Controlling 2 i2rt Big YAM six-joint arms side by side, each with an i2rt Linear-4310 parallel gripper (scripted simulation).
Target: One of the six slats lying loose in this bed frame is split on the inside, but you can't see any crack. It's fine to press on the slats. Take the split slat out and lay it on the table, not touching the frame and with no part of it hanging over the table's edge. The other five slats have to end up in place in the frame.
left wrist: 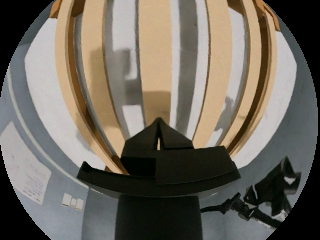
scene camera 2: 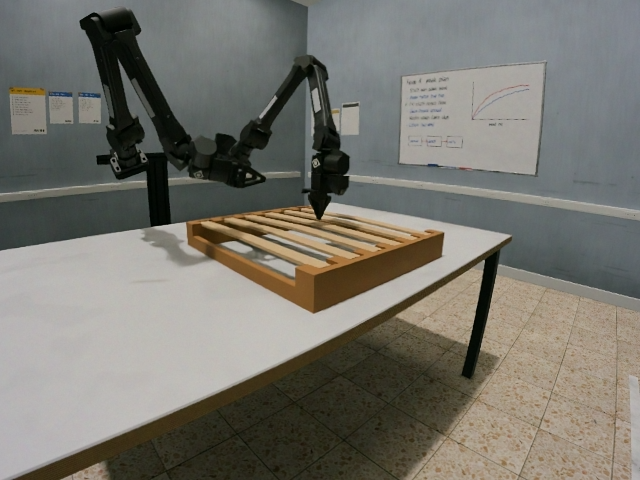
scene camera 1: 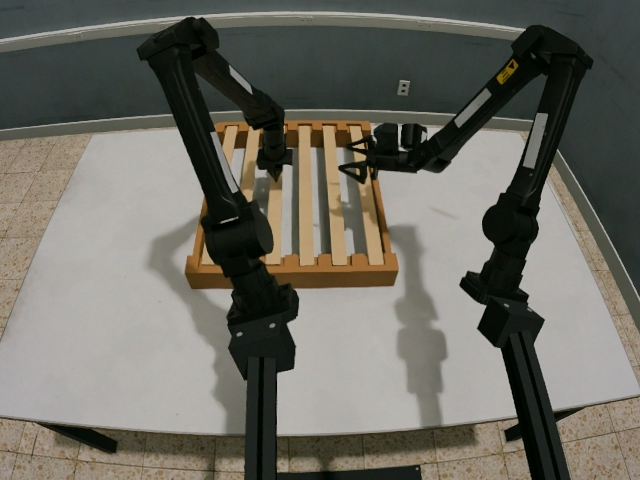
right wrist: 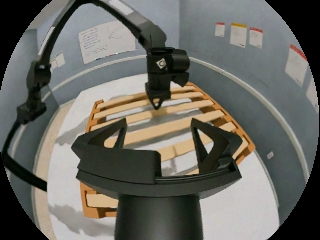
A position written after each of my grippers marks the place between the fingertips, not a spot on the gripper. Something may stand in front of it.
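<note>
I can see my left gripper (scene camera 1: 276, 180), and the left wrist view gives me another look at my left gripper (left wrist: 158, 121). As for my right gripper (scene camera 2: 261, 178), that same left wrist view shows the right gripper (left wrist: 263, 189), while the right wrist view shows the right gripper (right wrist: 158, 121) as well. There is a bed frame (scene camera 2: 314, 289) here too; scene camera 1 also has the bed frame (scene camera 1: 323, 274) in its picture, and in the right wrist view I find the frame (right wrist: 227, 118).
</note>
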